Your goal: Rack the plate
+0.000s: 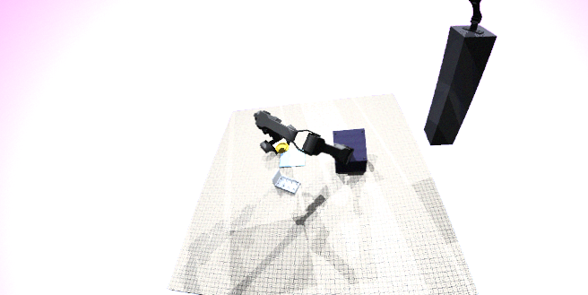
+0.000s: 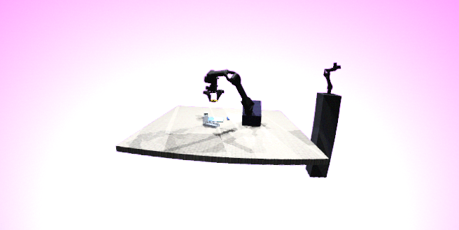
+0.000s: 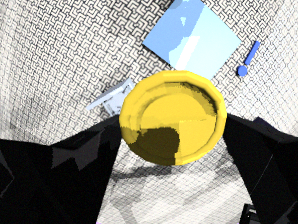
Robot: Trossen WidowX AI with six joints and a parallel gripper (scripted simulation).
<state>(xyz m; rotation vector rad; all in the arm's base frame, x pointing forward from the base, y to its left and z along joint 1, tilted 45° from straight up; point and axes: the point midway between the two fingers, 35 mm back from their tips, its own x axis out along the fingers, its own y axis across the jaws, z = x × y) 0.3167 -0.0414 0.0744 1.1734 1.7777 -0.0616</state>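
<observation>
The grey dish rack is 100 mm to the left of my gripper tip and 170 mm below it. The rest, counted from my gripper tip: light blue mat 100 mm to the right, 190 mm below; then yellow plate 10 mm above; then blue spoon 120 mm behind, 150 mm to the right, 190 mm below.
</observation>
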